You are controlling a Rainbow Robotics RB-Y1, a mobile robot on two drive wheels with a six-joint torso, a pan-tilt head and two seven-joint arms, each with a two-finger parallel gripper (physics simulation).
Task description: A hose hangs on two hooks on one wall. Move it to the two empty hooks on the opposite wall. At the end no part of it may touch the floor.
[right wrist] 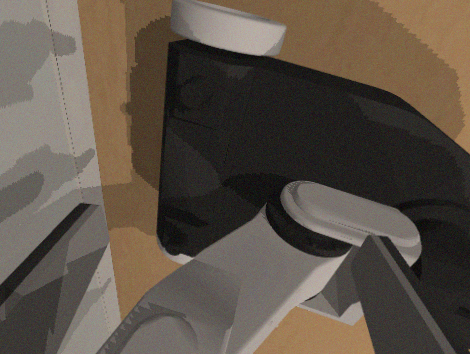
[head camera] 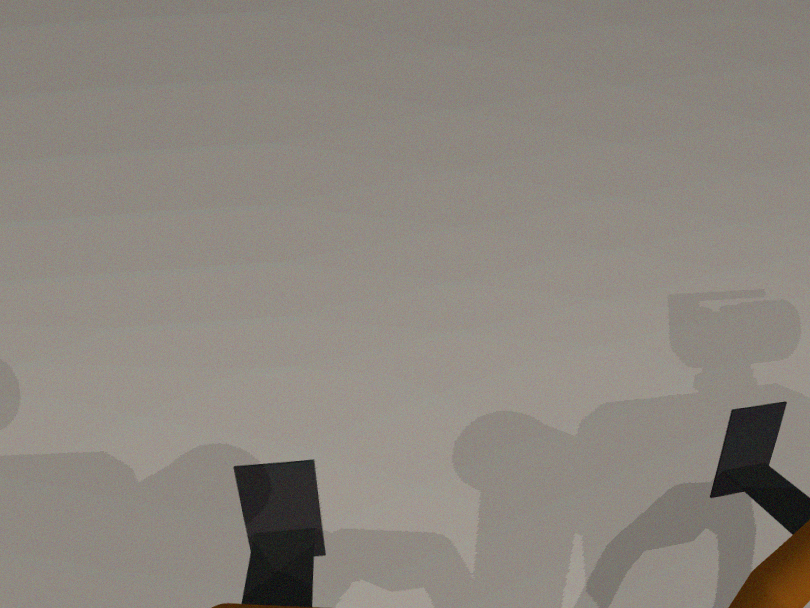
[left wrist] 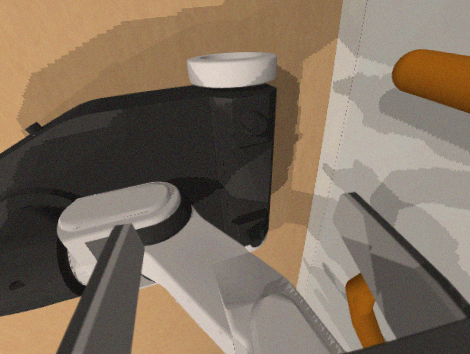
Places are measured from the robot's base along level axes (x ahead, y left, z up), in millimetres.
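Where they show: left gripper, fingertip midpoint: (left wrist: 241, 221); right gripper, fingertip midpoint: (right wrist: 234, 236).
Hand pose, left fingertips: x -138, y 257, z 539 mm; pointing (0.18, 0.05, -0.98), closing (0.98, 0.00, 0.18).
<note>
After its pixels a point has its place.
The orange hose (head camera: 778, 569) {x 222, y -472, z 1008 mm} (left wrist: 435, 77) {x 165, y 282, z 426 mm} shows in part. In the head view it shows at the lower right and as a sliver at the bottom edge below the left dark hook (head camera: 281, 497) {x 389, y 115, z 1056 mm}. The right dark hook (head camera: 752, 438) {x 416, y -582, z 1052 mm} is at the lower right. In the left wrist view, a rounded hose end is at the upper right, and another stretch is partly hidden behind a finger. My left gripper (left wrist: 241, 221) {x -138, y 257, z 539 mm} is open and empty, with the hose apart from it. My right gripper (right wrist: 234, 236) {x -130, y -234, z 539 mm} is open and empty; no hose shows in its view. The opposite wall's hooks do not show.
The grey wall (head camera: 392, 229) {x 398, y -41, z 1393 mm} fills the head view, close in front, with my shadow on it. The wall meets the wooden floor (left wrist: 285, 260) {x 297, y -776, z 0 mm} (right wrist: 135, 260) {x 244, y 657, z 1 mm} beside my dark base (left wrist: 150, 140) {x -207, y 155, z 169 mm} (right wrist: 300, 125) {x -173, y -154, z 169 mm}, near its white wheels (left wrist: 232, 72) (right wrist: 227, 30).
</note>
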